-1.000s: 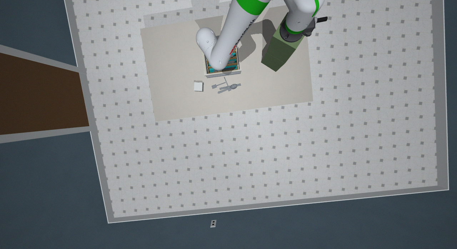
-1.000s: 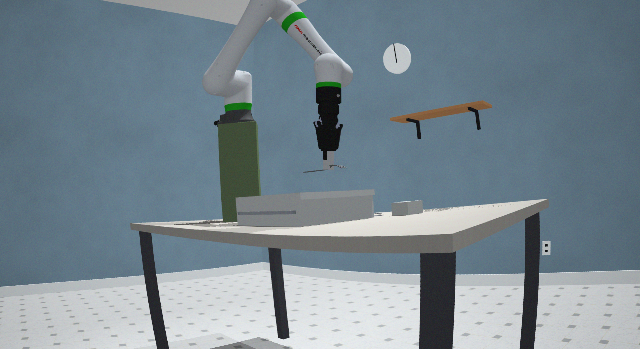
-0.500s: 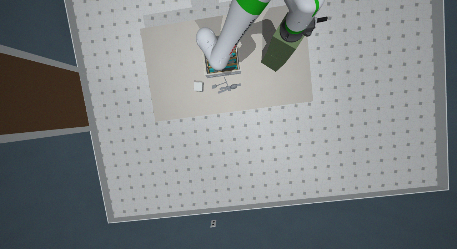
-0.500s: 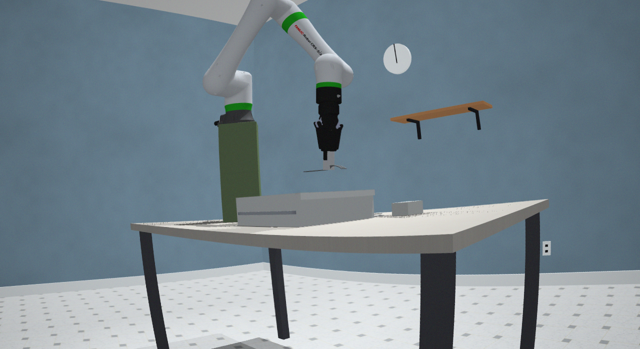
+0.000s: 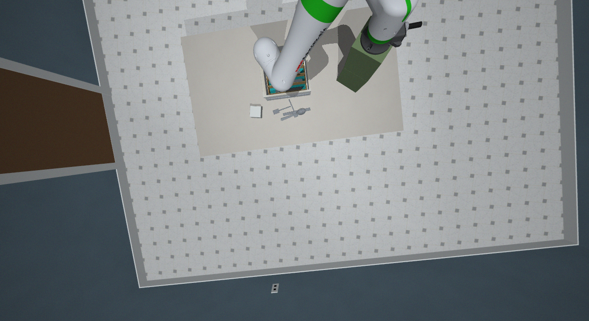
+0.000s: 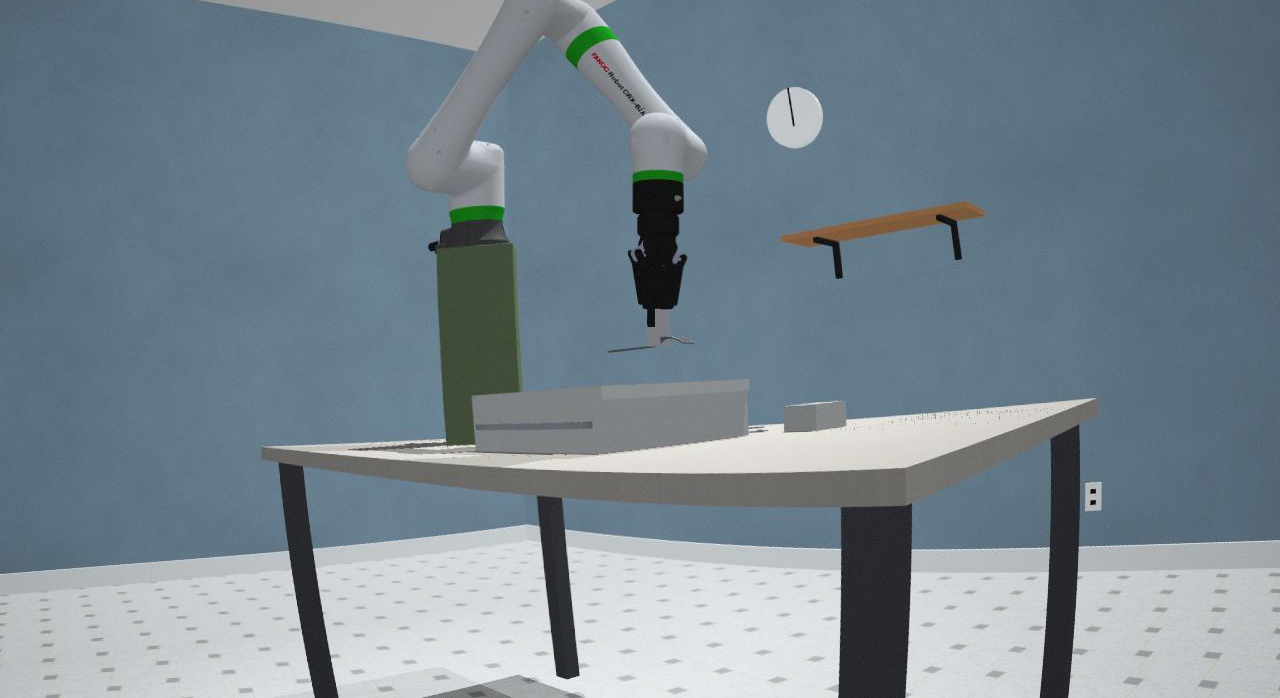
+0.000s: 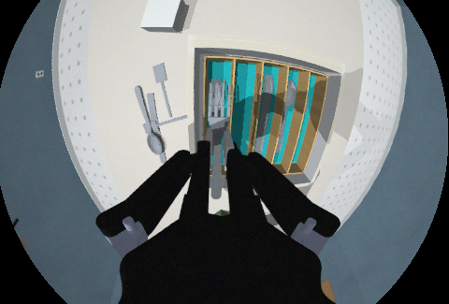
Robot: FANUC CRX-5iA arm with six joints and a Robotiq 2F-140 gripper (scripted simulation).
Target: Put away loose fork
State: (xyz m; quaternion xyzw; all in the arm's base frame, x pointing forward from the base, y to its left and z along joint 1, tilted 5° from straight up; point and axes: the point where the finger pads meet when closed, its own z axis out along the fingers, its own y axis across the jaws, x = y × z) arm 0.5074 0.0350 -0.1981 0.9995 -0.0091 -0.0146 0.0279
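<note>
My gripper is now 2 cm past the cutlery tray, 11 cm to the left of it and 15 cm above it. From my hand the other things lie so: white box 24 cm ahead, 13 cm to the left, 18 cm below.
</note>
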